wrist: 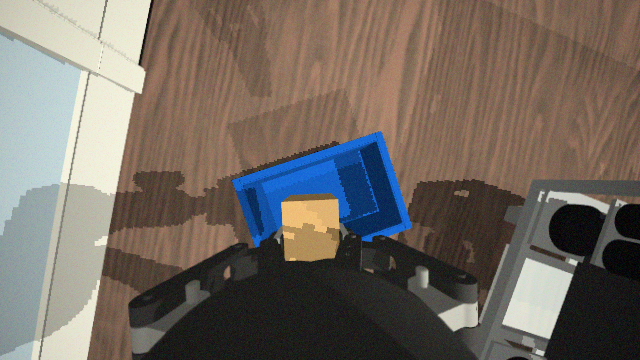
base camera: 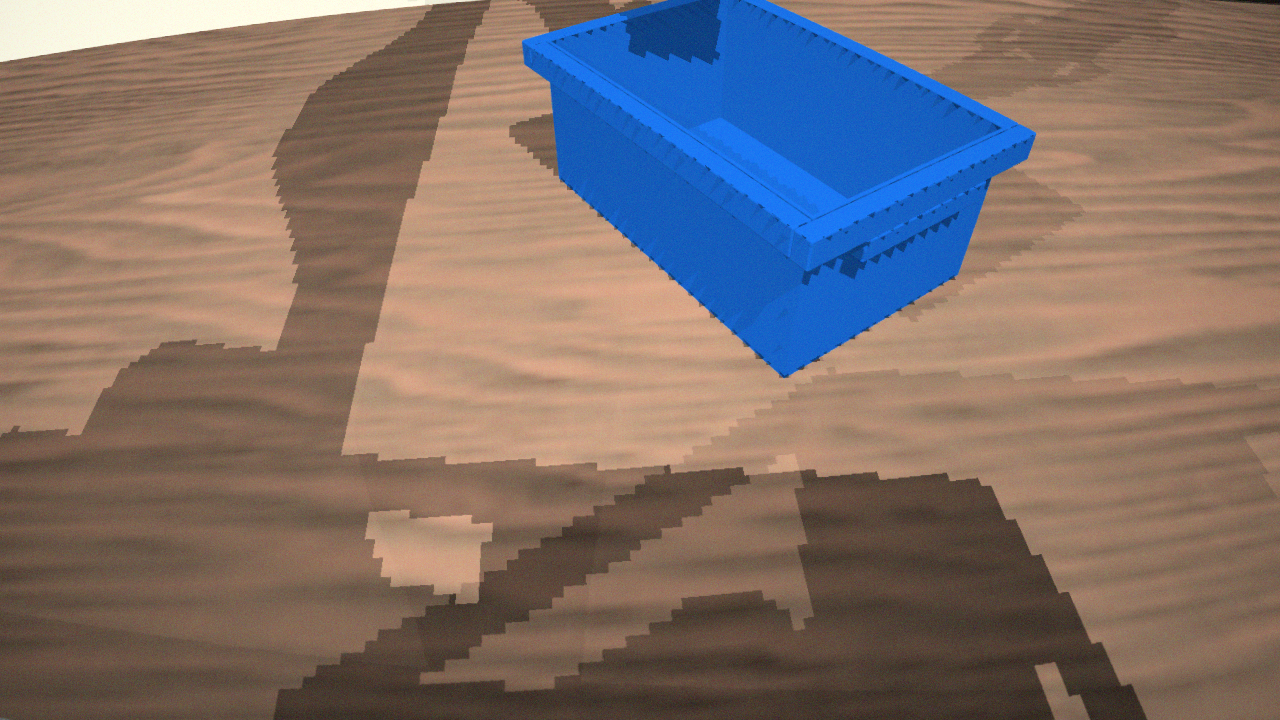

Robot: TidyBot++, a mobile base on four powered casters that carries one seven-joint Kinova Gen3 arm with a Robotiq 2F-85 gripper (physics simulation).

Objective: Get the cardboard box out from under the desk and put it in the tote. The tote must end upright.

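Places are measured from the arm's base along level axes (x left, y back, z up), in metres.
Pixels of known places: gripper, between the fingertips: (wrist: 312,234).
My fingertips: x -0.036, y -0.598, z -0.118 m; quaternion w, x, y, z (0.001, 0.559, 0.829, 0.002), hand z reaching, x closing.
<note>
Ahead of a thing's pixels: the offset from my fingertips to its top centre. Level surfaces: height alone.
The blue tote @(dz -0.158, dx -0.011, dy +0.021 m) (base camera: 680,214) (wrist: 397,187) stands upright on the wood floor, its open top facing up. In the base camera view it is at the upper middle to right, and its visible inside shows no box. The tan cardboard box @(dz +0.029, dx +0.003, dy +0.001 m) (wrist: 310,227) is between the fingers of my gripper (wrist: 312,234), which is shut on it. In the wrist view the box overlaps the near long side of the tote and hides part of its rim and inside; it appears above the tote. The box and gripper do not show in the base camera view. The desk cannot be made out.
My grey base frame (wrist: 537,186) with black parts is at the right of the wrist view. A white structure with a pale blue panel (wrist: 35,115) runs along the left side. Dark shadows of the arm and base fall on the wood floor @(dz -0.278 m) (base camera: 501,376) (wrist: 310,60) around the tote.
</note>
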